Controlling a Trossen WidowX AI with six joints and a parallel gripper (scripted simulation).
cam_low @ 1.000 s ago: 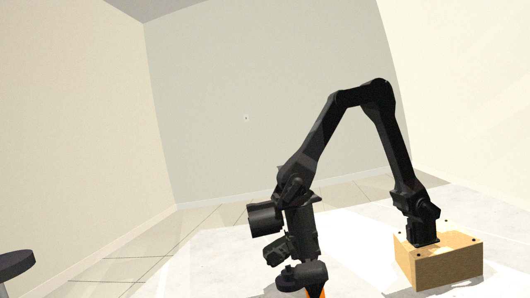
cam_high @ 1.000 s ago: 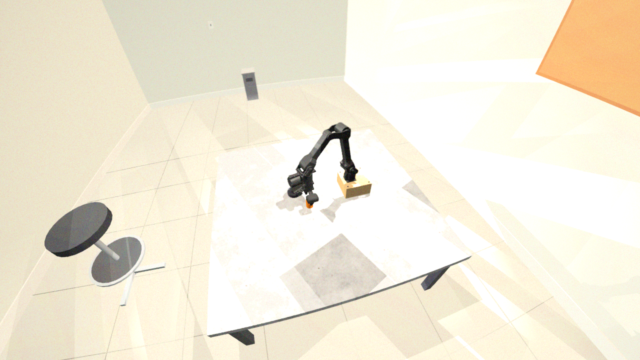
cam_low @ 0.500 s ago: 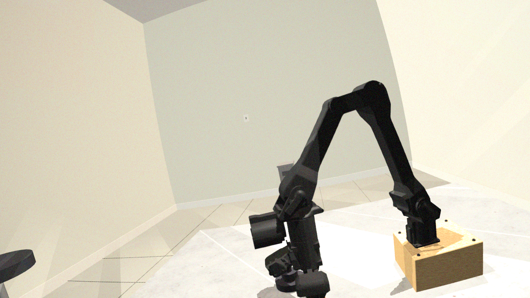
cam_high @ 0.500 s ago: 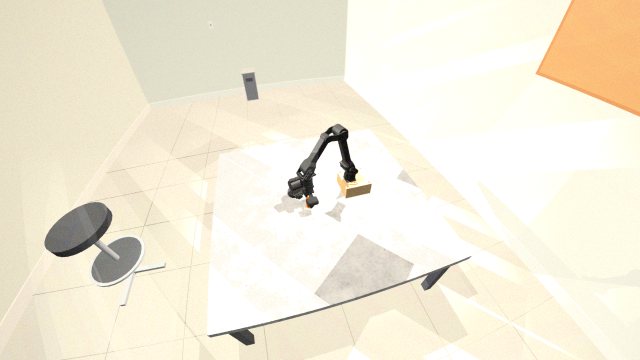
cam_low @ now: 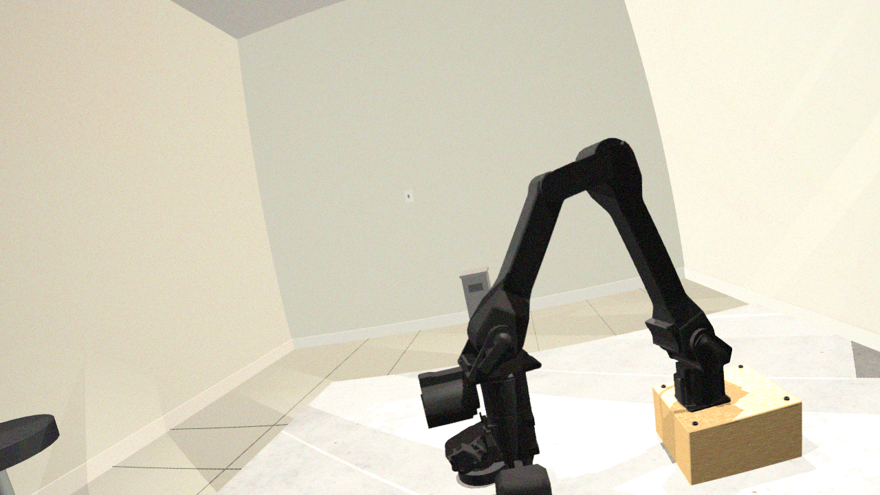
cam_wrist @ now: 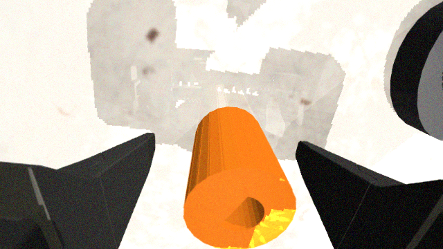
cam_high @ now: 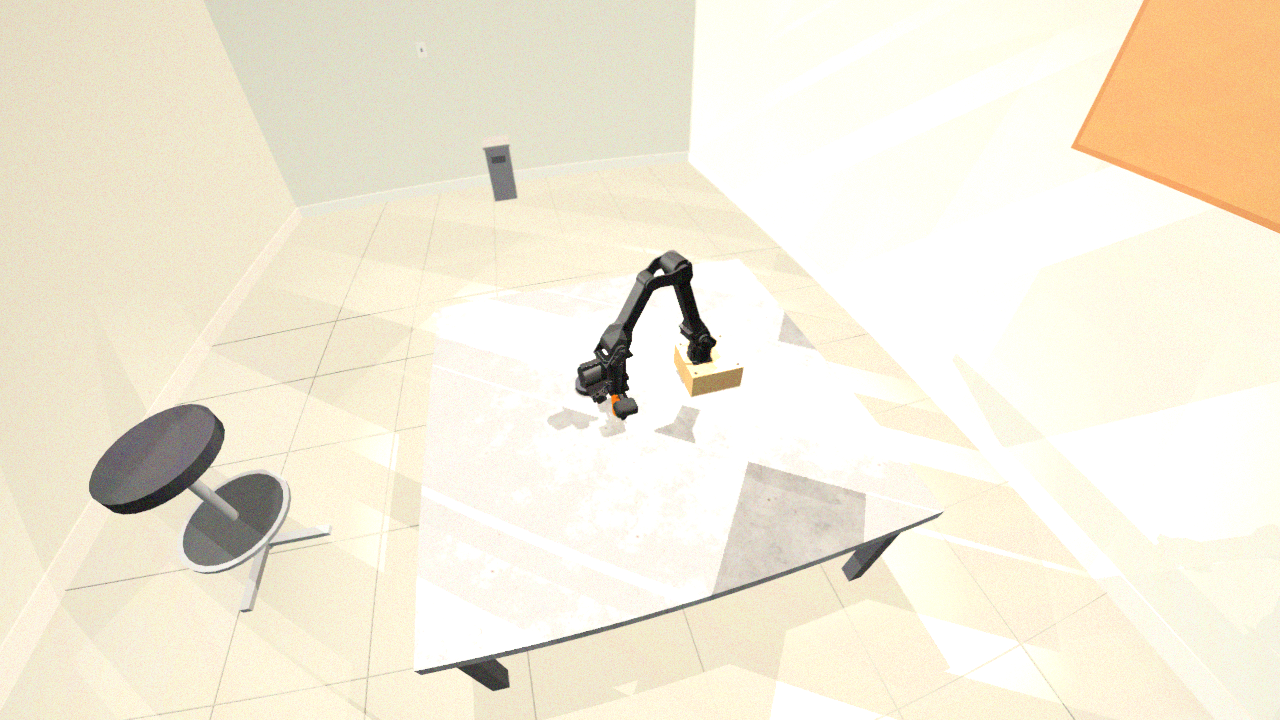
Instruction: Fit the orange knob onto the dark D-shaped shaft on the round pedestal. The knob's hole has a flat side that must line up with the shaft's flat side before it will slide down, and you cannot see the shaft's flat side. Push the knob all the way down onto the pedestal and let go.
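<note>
My gripper tip is now 6 cm short of the dark shaft, 13 cm to the left of it and 2 cm below it. The rest, counted from my gripper tip: orange knob (2 cm above).
</note>
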